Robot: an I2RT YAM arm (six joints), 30 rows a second.
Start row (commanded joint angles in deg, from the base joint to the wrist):
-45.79 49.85 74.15 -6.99 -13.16 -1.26
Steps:
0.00 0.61 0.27 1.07 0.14 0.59
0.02 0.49 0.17 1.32 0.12 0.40
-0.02 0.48 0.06 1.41 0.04 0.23
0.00 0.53 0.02 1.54 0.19 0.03
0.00 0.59 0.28 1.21 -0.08 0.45
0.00 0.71 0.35 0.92 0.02 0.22
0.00 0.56 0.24 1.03 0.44 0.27
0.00 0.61 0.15 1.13 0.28 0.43
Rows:
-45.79 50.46 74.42 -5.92 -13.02 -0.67
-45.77 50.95 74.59 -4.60 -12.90 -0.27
-45.79 51.43 74.65 -3.19 -12.86 -0.04
-45.79 51.96 74.67 -1.65 -12.67 -0.01
-45.79 52.55 74.95 -0.44 -12.75 0.44
-45.79 53.26 75.30 0.48 -12.73 0.66
-45.79 53.82 75.54 1.51 -12.29 0.93
-45.79 54.43 75.69 2.64 -12.01 1.36

